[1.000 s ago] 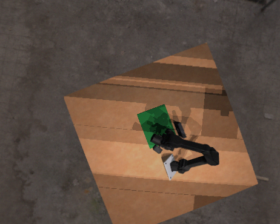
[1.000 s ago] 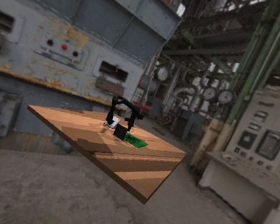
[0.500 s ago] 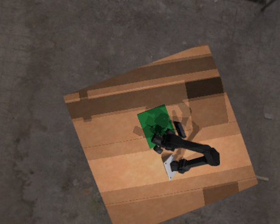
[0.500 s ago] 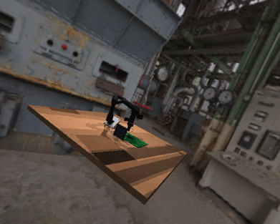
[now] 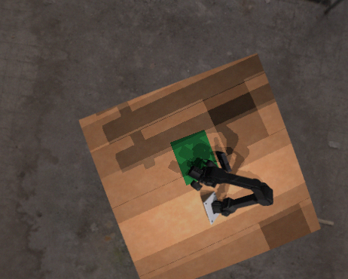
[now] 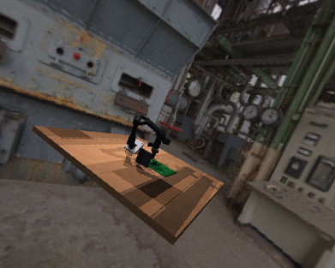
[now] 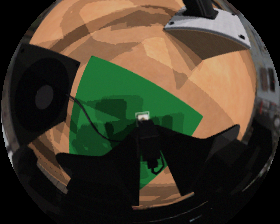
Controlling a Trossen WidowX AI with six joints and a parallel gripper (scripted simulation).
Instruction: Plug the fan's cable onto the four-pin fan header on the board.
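My gripper tip is now 1 cm short of the black plug, 1 cm to the right of it and 1 cm below it. Also, from my gripper tip: green board 9 cm ahead, 1 cm to the left, 6 cm below; then black fan 4 cm ahead, 14 cm to the right, 1 cm above.
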